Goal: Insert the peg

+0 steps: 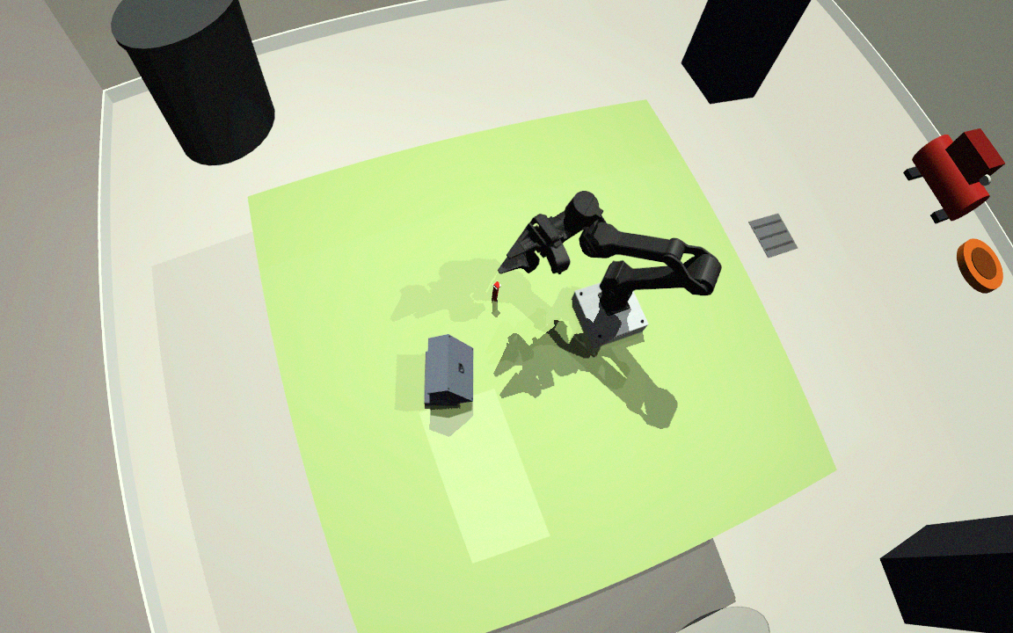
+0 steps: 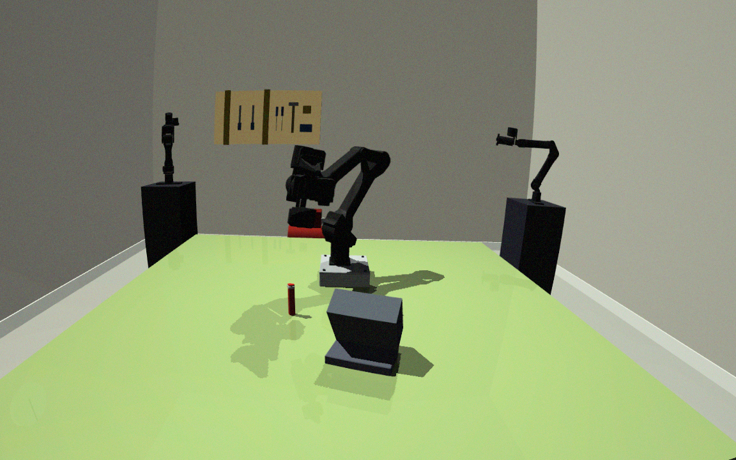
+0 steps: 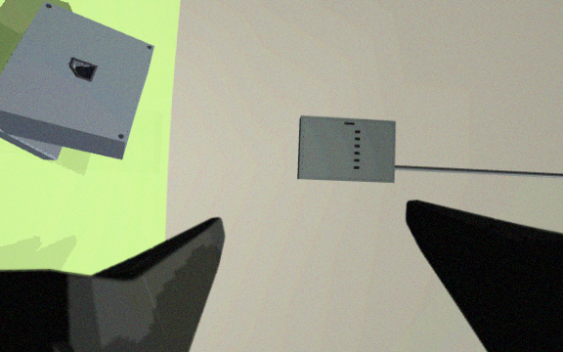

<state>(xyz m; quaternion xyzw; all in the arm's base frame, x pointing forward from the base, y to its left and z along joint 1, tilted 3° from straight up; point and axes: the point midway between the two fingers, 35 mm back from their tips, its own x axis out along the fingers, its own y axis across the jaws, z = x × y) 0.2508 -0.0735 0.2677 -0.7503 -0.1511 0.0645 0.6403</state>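
Now: gripper tip 250 mm above the red square peg, 60 mm to the left of it and 20 mm past it. Round my gripper tip: grey sloped panel 230 mm below, 150 mm ahead, 110 mm to the left.
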